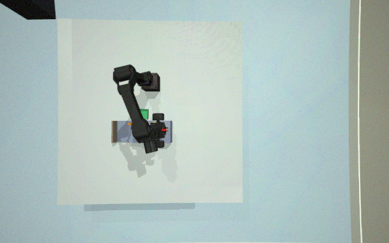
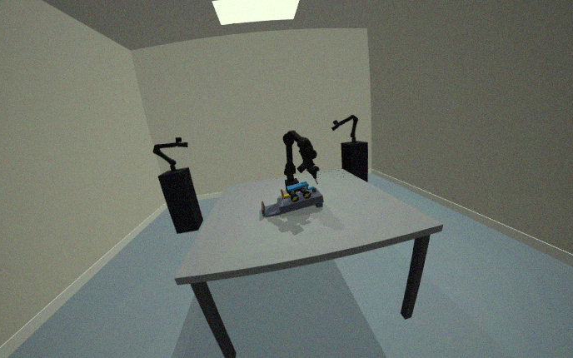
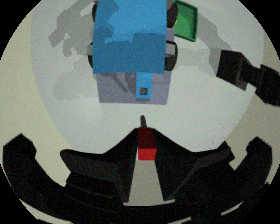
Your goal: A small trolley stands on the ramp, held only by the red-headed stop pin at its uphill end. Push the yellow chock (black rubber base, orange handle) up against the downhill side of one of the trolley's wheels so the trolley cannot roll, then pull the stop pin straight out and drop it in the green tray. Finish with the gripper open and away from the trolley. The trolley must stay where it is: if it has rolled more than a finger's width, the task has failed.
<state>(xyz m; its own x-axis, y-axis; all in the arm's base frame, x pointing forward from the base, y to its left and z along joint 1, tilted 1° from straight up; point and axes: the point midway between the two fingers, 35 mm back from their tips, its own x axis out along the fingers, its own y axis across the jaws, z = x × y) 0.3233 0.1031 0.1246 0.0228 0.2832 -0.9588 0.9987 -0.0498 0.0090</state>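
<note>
The green tray is 110 mm behind my gripper tip, 210 mm to the right of it and 180 mm below it. Also, from my gripper tip: red-headed stop pin (right at my gripper tip); then grey ramp (10 mm ahead, 130 mm to the right, 130 mm below); then blue trolley (10 mm ahead, 130 mm to the right, 70 mm below).
</note>
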